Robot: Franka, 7 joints.
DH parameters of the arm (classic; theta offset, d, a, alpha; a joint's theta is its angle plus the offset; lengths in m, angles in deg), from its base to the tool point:
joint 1: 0 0.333 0 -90
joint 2: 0 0 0 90
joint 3: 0 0.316 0.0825 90
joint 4: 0 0 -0.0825 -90
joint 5: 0 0.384 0 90
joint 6: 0 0 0.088 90
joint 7: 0 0.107 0 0
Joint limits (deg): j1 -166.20..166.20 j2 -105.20..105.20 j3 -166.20..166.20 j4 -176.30..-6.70 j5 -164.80..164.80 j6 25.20..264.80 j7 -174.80..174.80
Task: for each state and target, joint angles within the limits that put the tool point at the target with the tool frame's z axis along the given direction. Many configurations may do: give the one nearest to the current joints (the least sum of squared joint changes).
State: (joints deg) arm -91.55 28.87 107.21 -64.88 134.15 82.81 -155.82
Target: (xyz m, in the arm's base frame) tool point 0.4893 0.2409 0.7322 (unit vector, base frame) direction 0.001 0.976 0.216
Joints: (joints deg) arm -99.63 14.99 128.05 -100.90 93.35 118.61 -155.82
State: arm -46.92 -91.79 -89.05 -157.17 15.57 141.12 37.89
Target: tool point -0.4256 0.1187 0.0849 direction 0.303 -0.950 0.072
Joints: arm -87.76 -77.04 -123.90 -118.03 5.13 95.59 37.89
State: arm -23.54 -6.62 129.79 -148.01 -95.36 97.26 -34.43
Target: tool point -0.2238 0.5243 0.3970 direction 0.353 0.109 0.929
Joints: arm -10.52 -41.34 127.06 -115.82 -108.72 56.45 -34.43
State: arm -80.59 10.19 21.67 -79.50 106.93 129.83 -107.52
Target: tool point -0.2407 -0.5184 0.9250 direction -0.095 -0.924 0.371
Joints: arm -102.81 12.67 -8.08 -52.32 80.24 166.74 -107.52
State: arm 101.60 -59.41 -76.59 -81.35 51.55 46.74 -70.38
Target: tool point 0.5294 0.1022 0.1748 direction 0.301 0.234 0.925
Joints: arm 120.52 -86.81 -121.02 -117.44 86.06 82.11 -70.38
